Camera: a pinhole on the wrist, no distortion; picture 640 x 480 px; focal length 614.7 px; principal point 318.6 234.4 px. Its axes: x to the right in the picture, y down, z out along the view. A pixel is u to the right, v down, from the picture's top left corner.
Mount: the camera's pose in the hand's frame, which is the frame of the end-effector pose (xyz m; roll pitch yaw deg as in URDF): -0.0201 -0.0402 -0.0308 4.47 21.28 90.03
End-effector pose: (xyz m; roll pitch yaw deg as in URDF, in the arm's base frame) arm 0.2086 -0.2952 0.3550 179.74 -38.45 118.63
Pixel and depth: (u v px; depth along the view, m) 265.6 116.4 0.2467
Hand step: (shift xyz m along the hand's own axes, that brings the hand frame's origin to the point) 0.0463 0.0279 0.2027
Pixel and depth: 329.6 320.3 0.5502
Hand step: -0.0540 0.1702 0.4823
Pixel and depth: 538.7 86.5 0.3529
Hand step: 0.0919 0.2029 0.2450
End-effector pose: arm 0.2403 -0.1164 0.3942 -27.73 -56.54 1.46
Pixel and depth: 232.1 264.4 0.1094
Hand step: -0.0169 -0.0148 0.0768
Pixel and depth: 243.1 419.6 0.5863
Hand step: -0.1506 0.1098 0.5528
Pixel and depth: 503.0 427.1 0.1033
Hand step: -0.0444 0.0270 0.0563
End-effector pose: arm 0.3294 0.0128 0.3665 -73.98 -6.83 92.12
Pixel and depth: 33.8 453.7 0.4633
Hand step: -0.1488 -0.0680 0.4895
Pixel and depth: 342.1 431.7 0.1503
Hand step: -0.0565 0.0209 0.1102
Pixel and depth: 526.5 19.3 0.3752
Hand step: 0.1399 0.2102 0.2622
